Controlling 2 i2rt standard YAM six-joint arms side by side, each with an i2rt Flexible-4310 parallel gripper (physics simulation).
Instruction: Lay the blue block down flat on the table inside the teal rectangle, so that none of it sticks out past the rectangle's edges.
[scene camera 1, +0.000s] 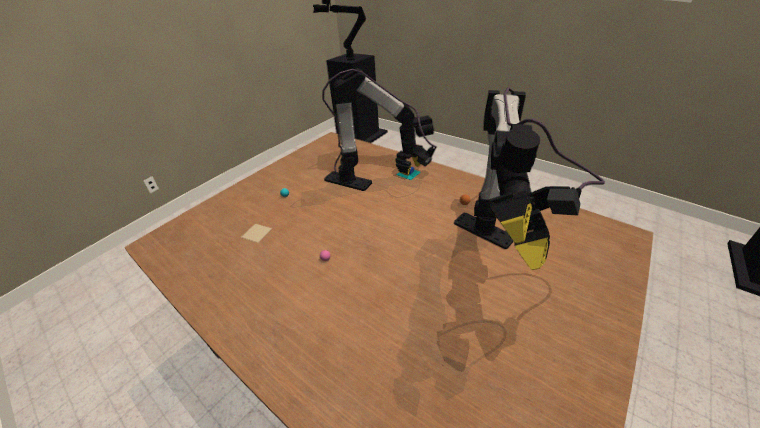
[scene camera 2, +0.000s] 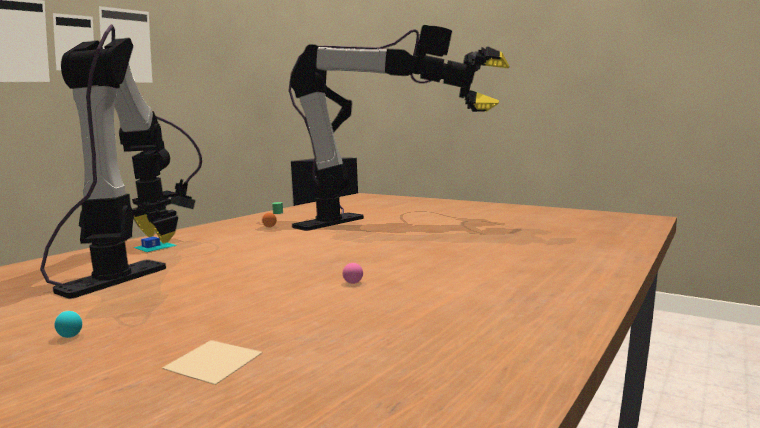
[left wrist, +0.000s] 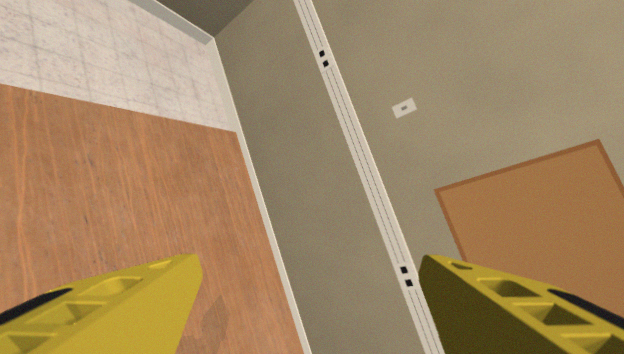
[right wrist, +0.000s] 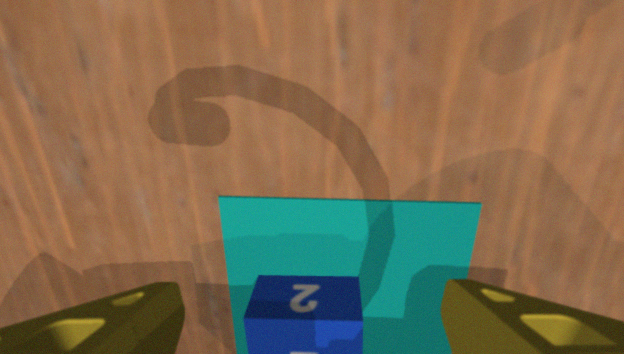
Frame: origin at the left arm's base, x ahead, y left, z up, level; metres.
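Seen in the pictures: left gripper, fingertip midpoint: (scene camera 1: 528, 256) (scene camera 2: 503, 84) (left wrist: 310, 264); right gripper, fingertip midpoint: (scene camera 1: 412, 170) (scene camera 2: 158, 239) (right wrist: 312, 295); left arm's base at its link origin: (scene camera 1: 483, 231) (scene camera 2: 329, 222); right arm's base at its link origin: (scene camera 1: 347, 181) (scene camera 2: 112, 279).
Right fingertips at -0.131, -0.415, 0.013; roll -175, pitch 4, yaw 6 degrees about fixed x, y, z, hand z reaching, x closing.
Note:
Offsets run from my right fingertips to a thing's top centre, as dx, dy, dz. "*": to the spot under its first point.
The blue block @(+0.000, -0.019, +0.006) (scene camera 1: 411, 170) (scene camera 2: 150, 242) (right wrist: 302, 300) sits low on the teal rectangle (scene camera 1: 408, 175) (scene camera 2: 168, 245) (right wrist: 295, 215). In the right wrist view it is nearer the rectangle's left edge, with teal showing on both sides of its visible part; its lower part is cut off by the frame. My right gripper (scene camera 2: 159, 238) (right wrist: 312, 295) is open around the block, with a gap on each side, the wider one at the right in the right wrist view. My left gripper (scene camera 1: 527, 254) (scene camera 2: 503, 84) (left wrist: 310, 264) is open and empty, high above the table.
A pink ball @(+0.559, +0.115, +0.020) (scene camera 1: 324, 255) (scene camera 2: 352, 273), a teal ball @(+0.447, -0.285, +0.022) (scene camera 1: 284, 192) (scene camera 2: 68, 324), an orange ball @(+0.045, +0.285, +0.026) (scene camera 1: 464, 199) (scene camera 2: 269, 219) and a pale yellow square @(* +0.643, -0.174, -0.012) (scene camera 1: 256, 232) (scene camera 2: 212, 361) are on the table. A green block @(-0.123, +0.421, +0.018) (scene camera 2: 277, 207) stands behind the orange ball in scene camera 2.

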